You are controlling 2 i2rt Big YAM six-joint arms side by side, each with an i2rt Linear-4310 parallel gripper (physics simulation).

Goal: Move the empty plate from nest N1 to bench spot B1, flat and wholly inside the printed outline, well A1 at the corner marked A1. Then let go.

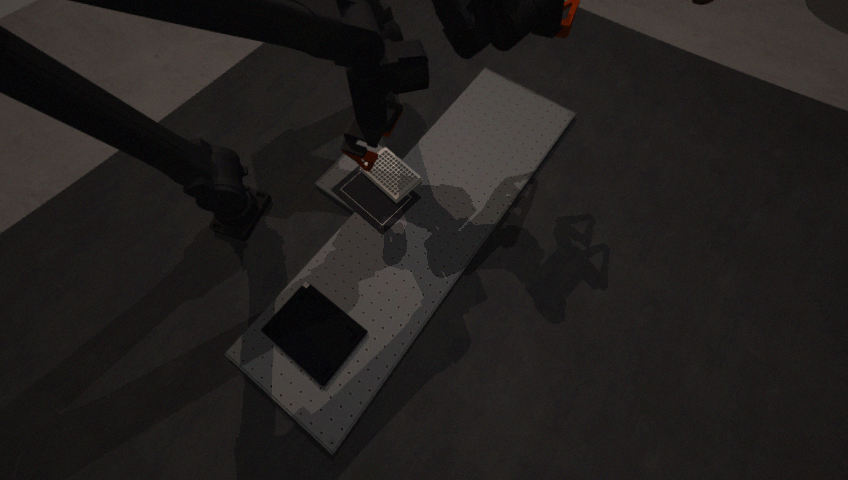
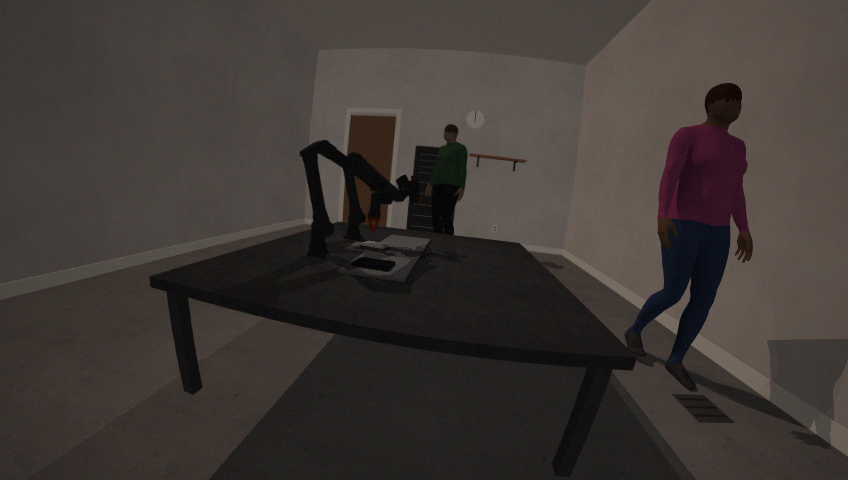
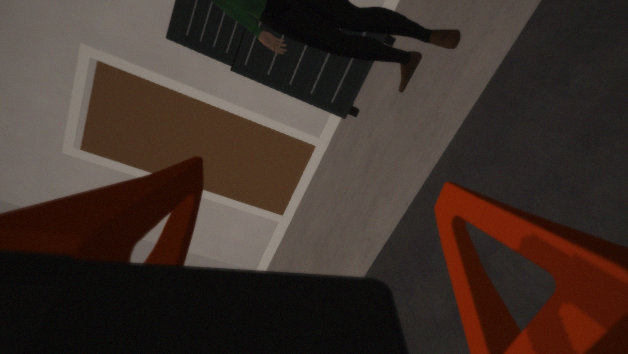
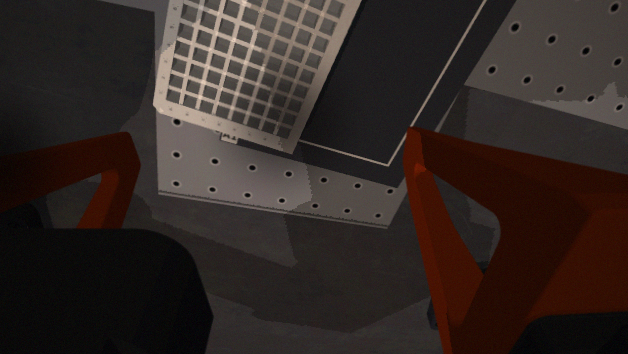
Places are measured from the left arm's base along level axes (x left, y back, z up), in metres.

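Pixels of known places: left gripper, fingertip midpoint: [image 2: 418,191] [image 3: 326,183]; right gripper, fingertip midpoint: [image 1: 376,152] [image 2: 372,230] [image 4: 268,145]; left arm's base, origin of the base link: [image 2: 352,237]; right arm's base, origin of the base link: [image 1: 243,213] [image 2: 317,253].
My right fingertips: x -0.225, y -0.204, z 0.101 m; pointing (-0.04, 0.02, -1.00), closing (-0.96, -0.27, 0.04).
Note:
For each thing: its middle in the pictures, then the offset to it from my right fingertips. "spot": a spot on its surface instead. Level surfaces: height alone.
- pale many-welled plate, body centre: [image 4: 257,25] [image 1: 390,173] [image 2: 375,244] dx +0.014, dy -0.017, dz -0.079 m
- dark pad, surface spot: [image 4: 390,70] [image 1: 367,196] spot: dx -0.062, dy -0.009, dz -0.087 m
- thin printed outline, surface spot: [image 4: 388,164] spot: dx -0.086, dy +0.052, dz -0.086 m
- A1 tag, surface spot: [image 4: 231,135] spot: dx +0.018, dy +0.045, dz -0.072 m
- black rectangular block, body centre: [image 1: 314,330] [image 2: 373,263] dx -0.351, dy -0.126, dz -0.080 m
- small pale tag, surface spot: [image 1: 305,284] spot: dx -0.296, dy -0.049, dz -0.076 m
- long perforated board, its level: dz -0.088 m
- dark table, its level: dz -0.101 m
The pale many-welled plate [image 1: 393,174] [image 2: 370,244] [image 4: 250,65] lies over one side of a dark pad [image 1: 371,198] [image 4: 390,70] with a thin printed outline [image 4: 388,164]. It covers part of that outline and overhangs the pad's side. An A1 tag [image 4: 230,136] shows beside the plate's near end. A black rectangular block [image 1: 315,333] [image 2: 373,263] has a small pale tag [image 1: 305,284] at one corner. No N1 or B1 lettering is legible. My right gripper [image 1: 378,151] [image 4: 268,145] is open and empty, above the plate's near end. My left gripper [image 3: 326,183] is open and empty, far from the plate.
A long perforated board [image 1: 505,118] carries the black block; a smaller perforated board [image 4: 200,172] lies under the pad's near end. Both stand on the dark table [image 2: 476,297]. Arm shadows cross the boards. People in green [image 2: 450,163] and magenta [image 2: 711,178] stand beyond the table.

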